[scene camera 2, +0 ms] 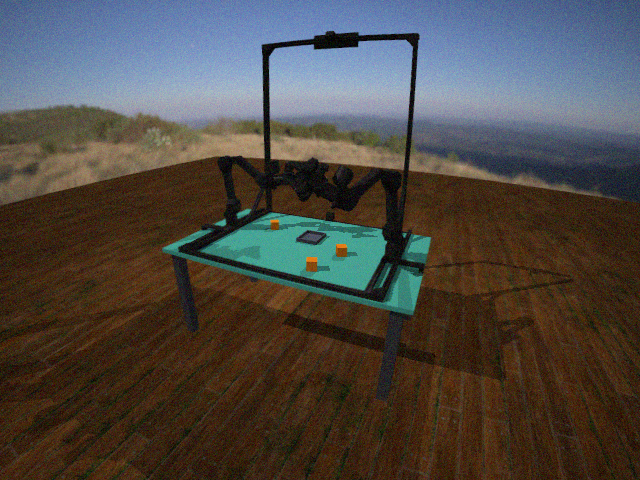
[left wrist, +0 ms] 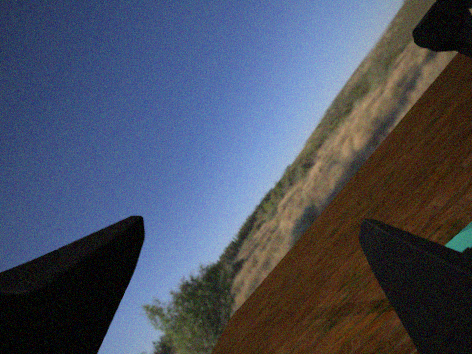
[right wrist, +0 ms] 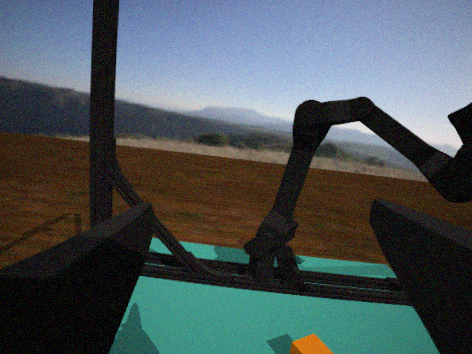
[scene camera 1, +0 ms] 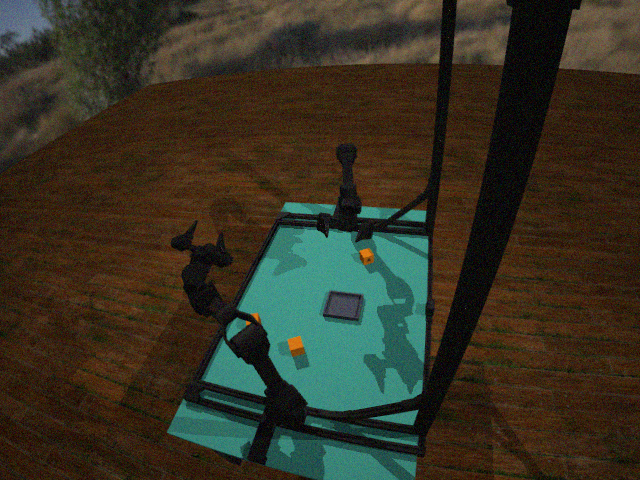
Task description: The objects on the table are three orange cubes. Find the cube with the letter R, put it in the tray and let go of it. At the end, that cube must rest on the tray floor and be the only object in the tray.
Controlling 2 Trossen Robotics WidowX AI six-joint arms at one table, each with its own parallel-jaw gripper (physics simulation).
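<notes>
An orange cube with a small dark mark lies near the right arm's base. A second cube and a third cube lie nearer the left arm; the left arm partly covers the third in scene camera 1. No letter is readable. The dark tray is empty. My left gripper is open and empty, raised high, away from all cubes. My right gripper is open and empty, raised above the table. The right wrist view shows a cube top.
Black rails frame the teal table top. A tall black post stands at the table's side. Both arms reach above the table in scene camera 2 and overlap there, so the grippers are hard to separate.
</notes>
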